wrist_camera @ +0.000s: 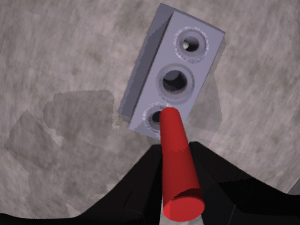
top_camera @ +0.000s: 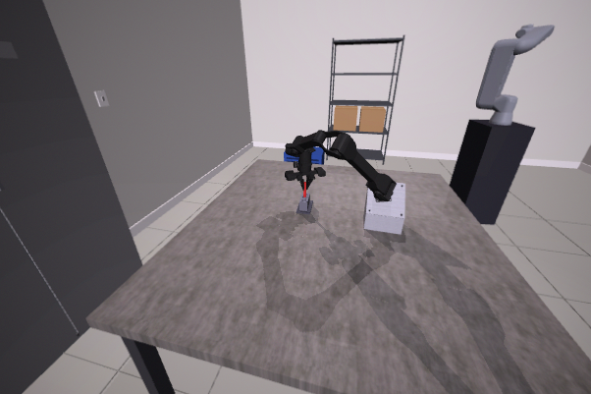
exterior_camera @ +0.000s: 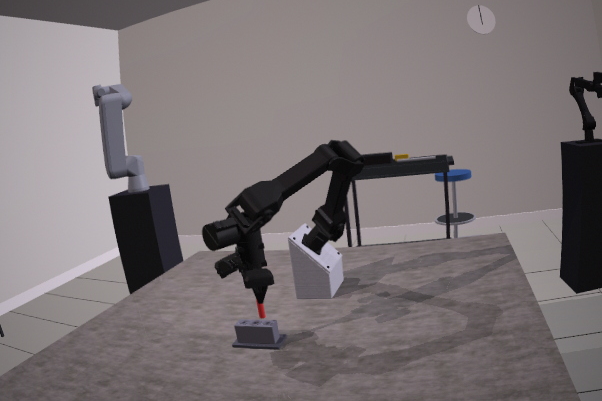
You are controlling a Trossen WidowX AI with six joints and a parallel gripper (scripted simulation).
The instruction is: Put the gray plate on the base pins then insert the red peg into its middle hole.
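The gray plate is 2 cm to the right of my gripper tip and 7 cm below it. Also, from my gripper tip: dark base 2 cm to the right, 11 cm below; red peg right at my gripper tip.
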